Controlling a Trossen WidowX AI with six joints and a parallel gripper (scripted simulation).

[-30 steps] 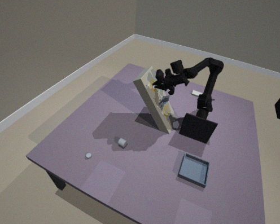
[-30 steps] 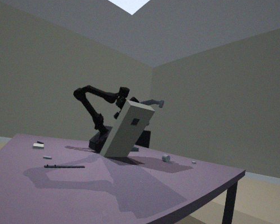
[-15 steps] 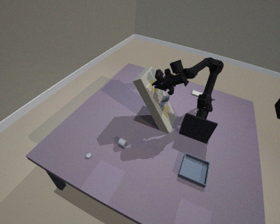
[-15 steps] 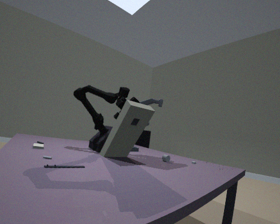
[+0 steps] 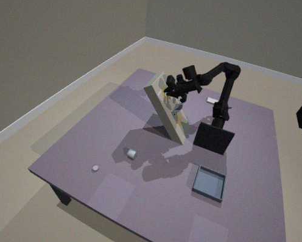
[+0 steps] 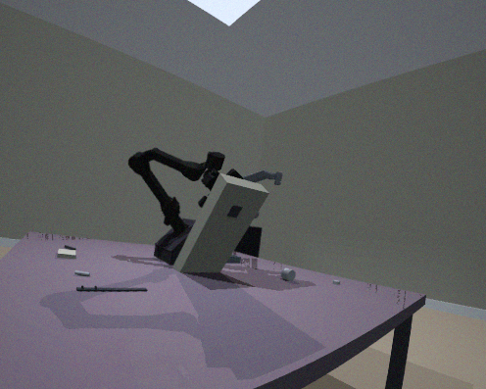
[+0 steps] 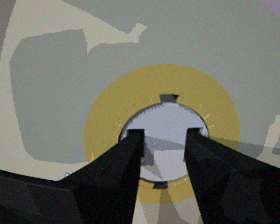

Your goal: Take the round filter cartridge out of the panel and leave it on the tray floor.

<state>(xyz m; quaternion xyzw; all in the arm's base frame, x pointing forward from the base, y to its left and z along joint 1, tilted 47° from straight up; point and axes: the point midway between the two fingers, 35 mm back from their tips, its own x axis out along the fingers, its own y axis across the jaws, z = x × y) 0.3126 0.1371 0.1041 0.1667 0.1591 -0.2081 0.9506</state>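
Now: gripper tip 10 mm short of the round filter cartridge and 10 mm above it. The rest, counted from my gripper tip: grey tray 420 mm behind, 260 mm to the left, 260 mm below; then pale block 270 mm behind, 480 mm to the right, 270 mm below.
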